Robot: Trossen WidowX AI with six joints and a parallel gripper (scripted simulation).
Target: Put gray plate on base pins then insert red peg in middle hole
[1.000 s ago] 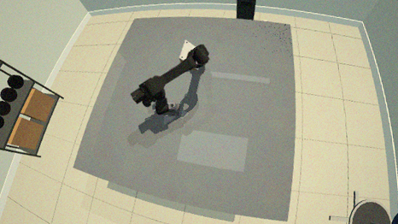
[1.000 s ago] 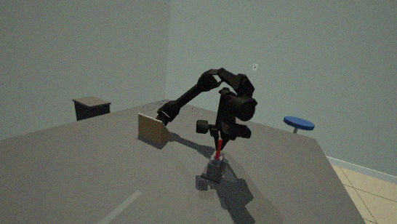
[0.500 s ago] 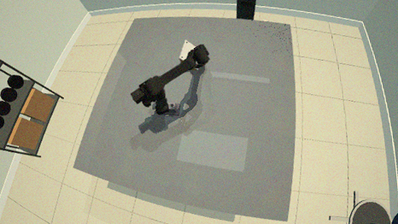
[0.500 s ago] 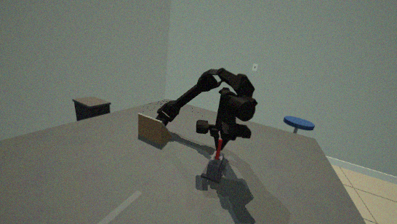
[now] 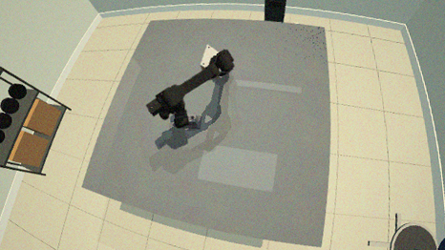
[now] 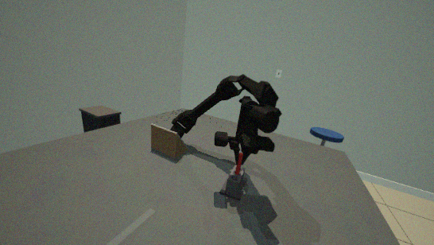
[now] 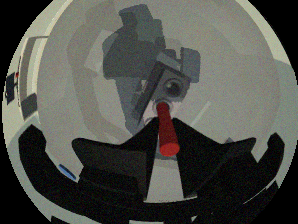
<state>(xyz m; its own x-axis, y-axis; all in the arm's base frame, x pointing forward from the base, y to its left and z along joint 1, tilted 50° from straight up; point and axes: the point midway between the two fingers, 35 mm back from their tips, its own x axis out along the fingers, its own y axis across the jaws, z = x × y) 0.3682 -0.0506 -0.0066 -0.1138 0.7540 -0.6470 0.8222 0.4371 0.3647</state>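
Right now the red peg is 1 cm below my gripper tip. Round my gripper tip: gray plate 5 cm below.
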